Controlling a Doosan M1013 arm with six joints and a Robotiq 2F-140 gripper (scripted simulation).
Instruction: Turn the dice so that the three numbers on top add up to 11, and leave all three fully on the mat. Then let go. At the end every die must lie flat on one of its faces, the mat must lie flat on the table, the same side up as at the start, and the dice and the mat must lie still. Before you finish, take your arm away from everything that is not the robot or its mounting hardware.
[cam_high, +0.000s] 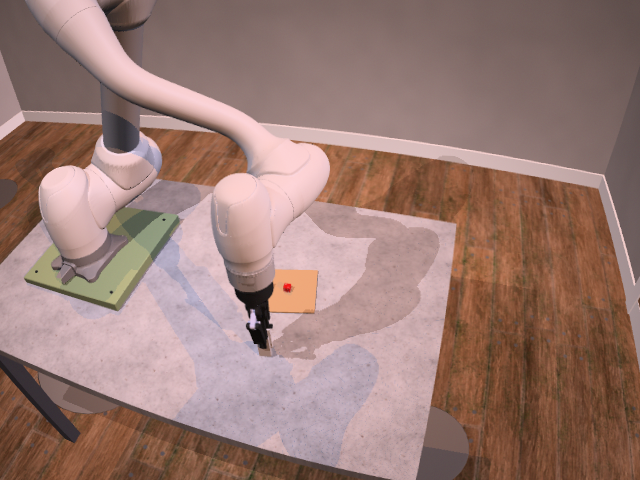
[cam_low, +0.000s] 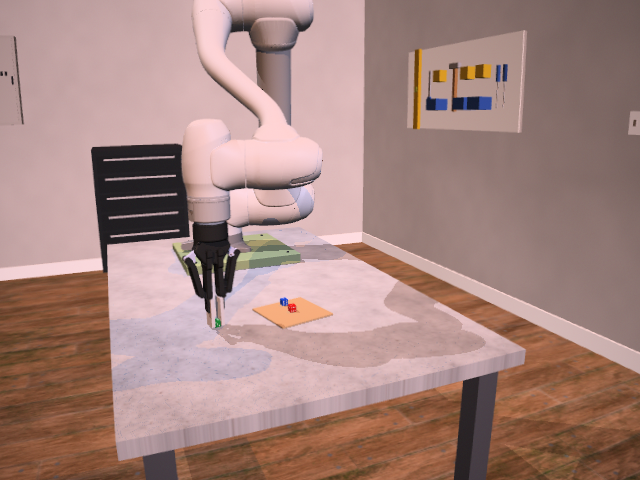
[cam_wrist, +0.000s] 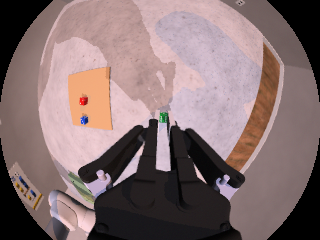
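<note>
My gripper is now 3 cm above the green die. From my hand the other things lie so: red die 3 cm behind, 18 cm to the left, 3 cm below; then orange mat 3 cm behind, 18 cm to the left, 4 cm below; then blue die 7 cm behind, 18 cm to the left, 3 cm below.
</note>
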